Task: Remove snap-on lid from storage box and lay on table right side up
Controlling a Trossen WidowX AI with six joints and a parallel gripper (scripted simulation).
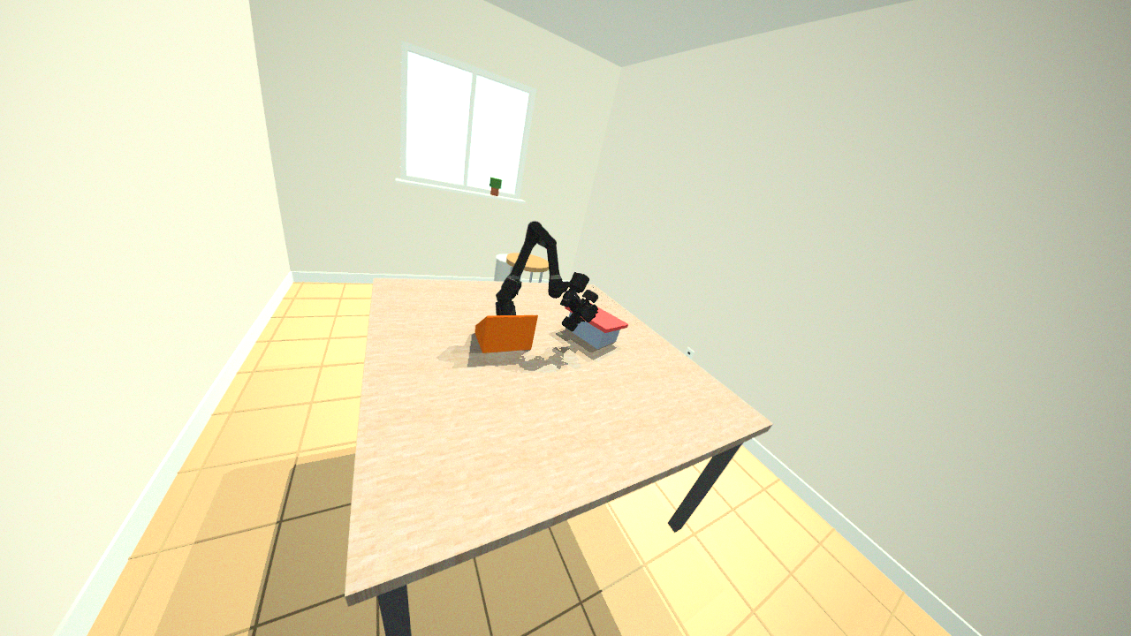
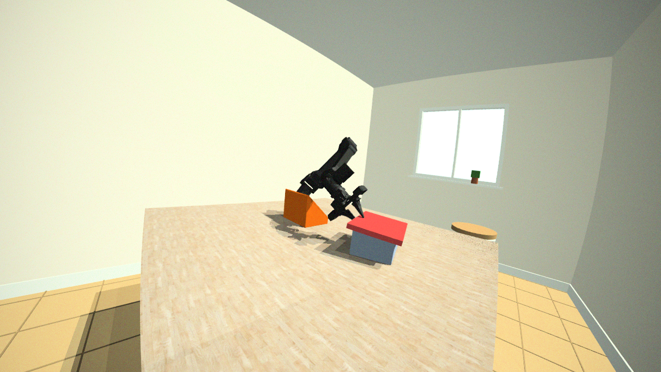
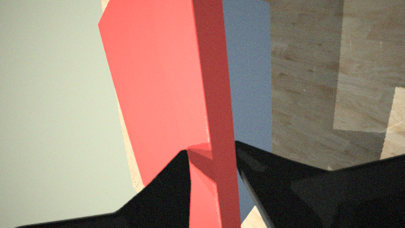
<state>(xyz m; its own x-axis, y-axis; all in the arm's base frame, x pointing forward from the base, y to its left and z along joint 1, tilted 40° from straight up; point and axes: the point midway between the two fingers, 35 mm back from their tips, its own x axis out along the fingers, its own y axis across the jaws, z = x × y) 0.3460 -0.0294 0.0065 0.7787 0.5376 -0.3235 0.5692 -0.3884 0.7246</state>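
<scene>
Right now the red lid is 7 cm ahead of my gripper tip and 2 cm to the left of it. Round my gripper tip: blue storage box: 7 cm ahead, 5 cm below, 2 cm to the left.
</scene>
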